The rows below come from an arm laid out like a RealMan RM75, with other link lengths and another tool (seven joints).
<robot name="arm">
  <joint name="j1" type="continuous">
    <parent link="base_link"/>
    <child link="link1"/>
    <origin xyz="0 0 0.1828"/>
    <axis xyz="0 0 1"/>
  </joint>
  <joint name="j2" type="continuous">
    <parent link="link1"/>
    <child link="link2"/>
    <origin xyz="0 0 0"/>
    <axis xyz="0 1 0"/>
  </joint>
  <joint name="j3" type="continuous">
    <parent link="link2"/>
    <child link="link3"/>
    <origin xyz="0 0 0.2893"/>
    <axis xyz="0 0 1"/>
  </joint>
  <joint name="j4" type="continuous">
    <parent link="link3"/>
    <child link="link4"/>
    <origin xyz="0 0 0"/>
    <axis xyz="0 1 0"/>
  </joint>
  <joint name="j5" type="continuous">
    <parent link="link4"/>
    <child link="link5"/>
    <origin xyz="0 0 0.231"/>
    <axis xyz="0 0 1"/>
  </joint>
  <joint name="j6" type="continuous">
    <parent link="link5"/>
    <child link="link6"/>
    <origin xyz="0 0 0"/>
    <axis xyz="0 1 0"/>
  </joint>
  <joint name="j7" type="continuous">
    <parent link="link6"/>
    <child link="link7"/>
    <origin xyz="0 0 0.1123"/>
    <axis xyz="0 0 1"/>
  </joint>
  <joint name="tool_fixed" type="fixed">
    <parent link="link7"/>
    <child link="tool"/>
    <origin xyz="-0.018 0.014 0.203" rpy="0 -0.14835 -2.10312"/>
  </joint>
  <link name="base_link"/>
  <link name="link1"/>
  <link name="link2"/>
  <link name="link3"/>
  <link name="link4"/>
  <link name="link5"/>
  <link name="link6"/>
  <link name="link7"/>
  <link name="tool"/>
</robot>
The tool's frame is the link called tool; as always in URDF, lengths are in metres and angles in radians. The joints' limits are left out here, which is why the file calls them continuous.
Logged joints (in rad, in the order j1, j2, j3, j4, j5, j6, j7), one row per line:
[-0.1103 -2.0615 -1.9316 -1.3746 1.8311 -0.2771 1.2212]
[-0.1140 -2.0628 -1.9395 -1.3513 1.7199 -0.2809 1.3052]
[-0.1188 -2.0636 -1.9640 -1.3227 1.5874 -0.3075 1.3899]
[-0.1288 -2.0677 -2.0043 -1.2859 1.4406 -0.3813 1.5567]
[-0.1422 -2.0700 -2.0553 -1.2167 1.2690 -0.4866 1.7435]
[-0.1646 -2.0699 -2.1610 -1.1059 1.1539 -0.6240 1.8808]
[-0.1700 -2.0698 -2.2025 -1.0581 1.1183 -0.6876 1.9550]
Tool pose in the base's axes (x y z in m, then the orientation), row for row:
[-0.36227 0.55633 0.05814 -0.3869 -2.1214 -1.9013]
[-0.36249 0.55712 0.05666 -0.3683 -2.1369 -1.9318]
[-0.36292 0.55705 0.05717 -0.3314 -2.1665 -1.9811]
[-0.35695 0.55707 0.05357 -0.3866 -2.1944 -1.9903]
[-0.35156 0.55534 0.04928 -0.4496 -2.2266 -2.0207]
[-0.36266 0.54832 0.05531 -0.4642 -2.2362 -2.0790]
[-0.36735 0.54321 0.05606 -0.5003 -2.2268 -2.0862]
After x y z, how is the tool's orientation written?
As a rotation vector, in radians.
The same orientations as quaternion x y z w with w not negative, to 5 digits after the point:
[-0.13338 -0.73136 -0.65548 0.13296]
[-0.12593 -0.73064 -0.66051 0.11846]
[-0.11168 -0.73011 -0.66763 0.09347]
[-0.12902 -0.73231 -0.66420 0.07689]
[-0.14769 -0.73143 -0.66380 0.05065]
[-0.15025 -0.72380 -0.67292 0.02659]
[-0.16175 -0.71993 -0.67448 0.02474]

